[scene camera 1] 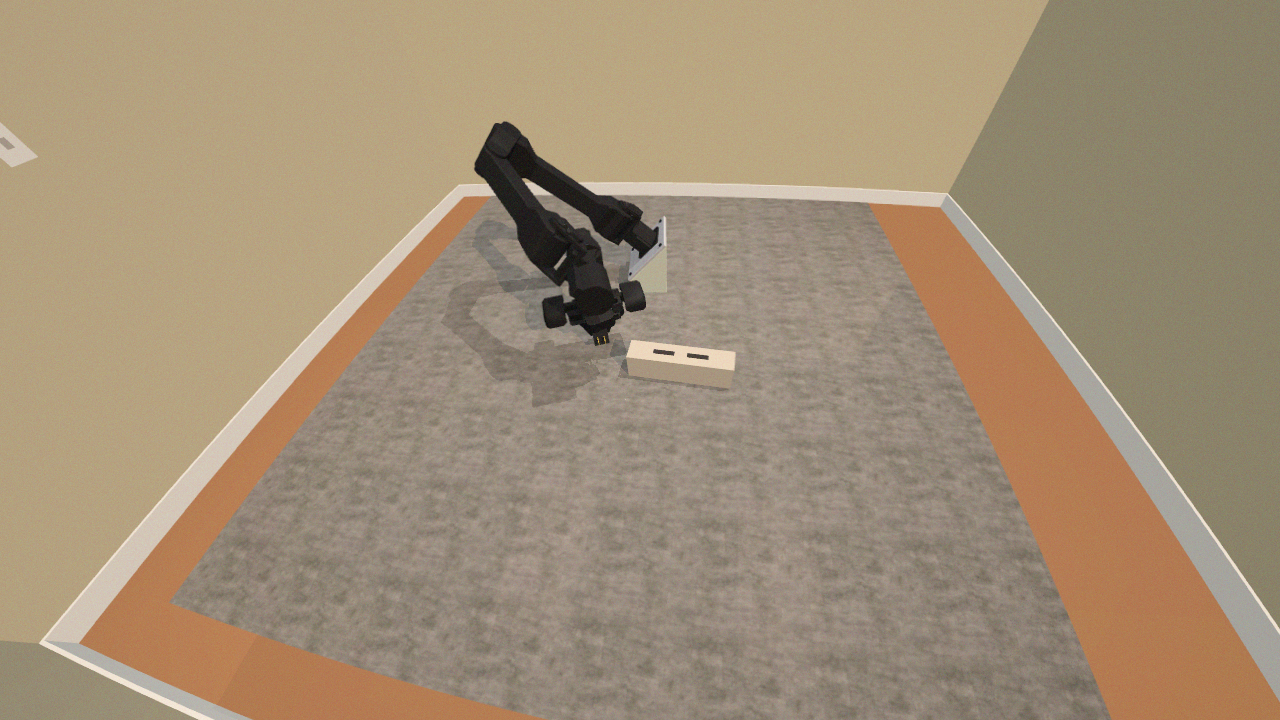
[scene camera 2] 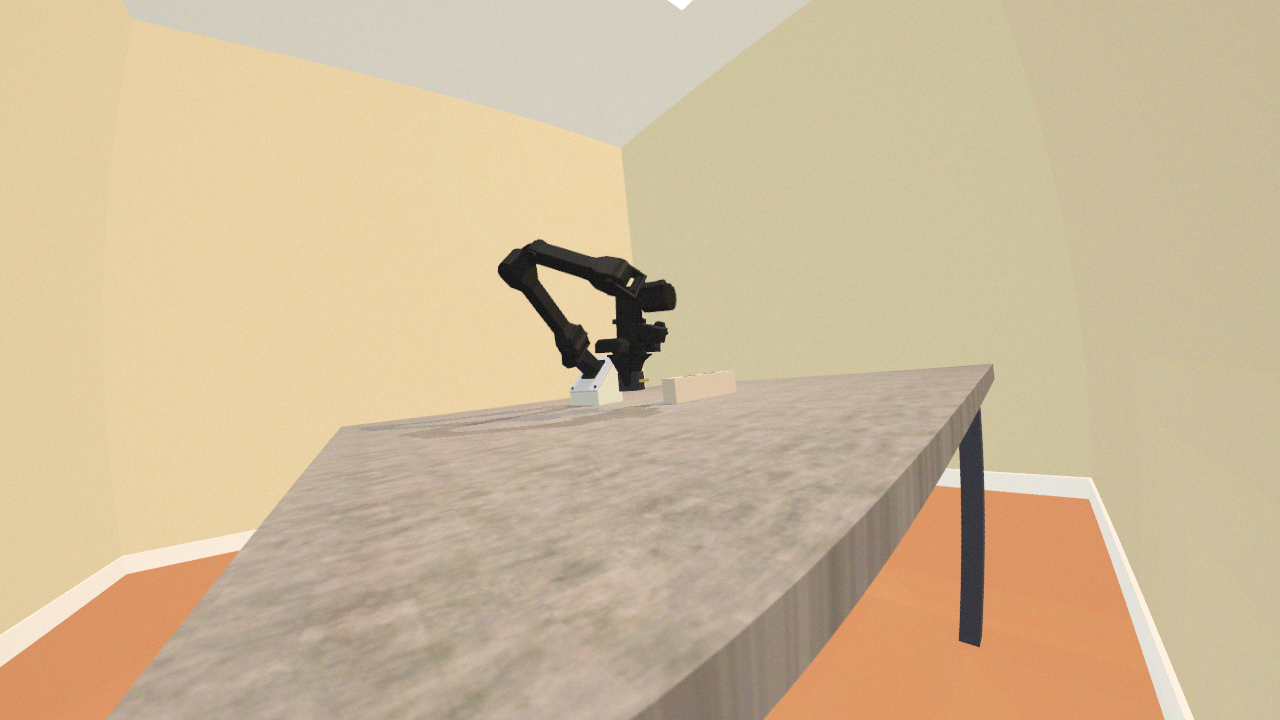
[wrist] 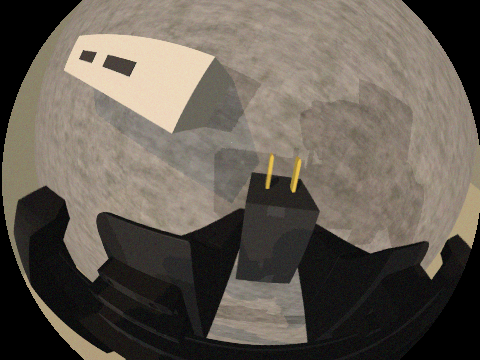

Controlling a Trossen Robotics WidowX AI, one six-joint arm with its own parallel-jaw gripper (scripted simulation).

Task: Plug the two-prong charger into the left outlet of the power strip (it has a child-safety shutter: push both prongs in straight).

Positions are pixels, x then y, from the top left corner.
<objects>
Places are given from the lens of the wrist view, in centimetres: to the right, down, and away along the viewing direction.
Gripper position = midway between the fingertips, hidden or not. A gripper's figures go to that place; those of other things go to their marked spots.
my gripper (wrist: pixel 270 219): 2, 2, 10
two-prong charger (wrist: pixel 279 215): 2, 1, 6
</objects>
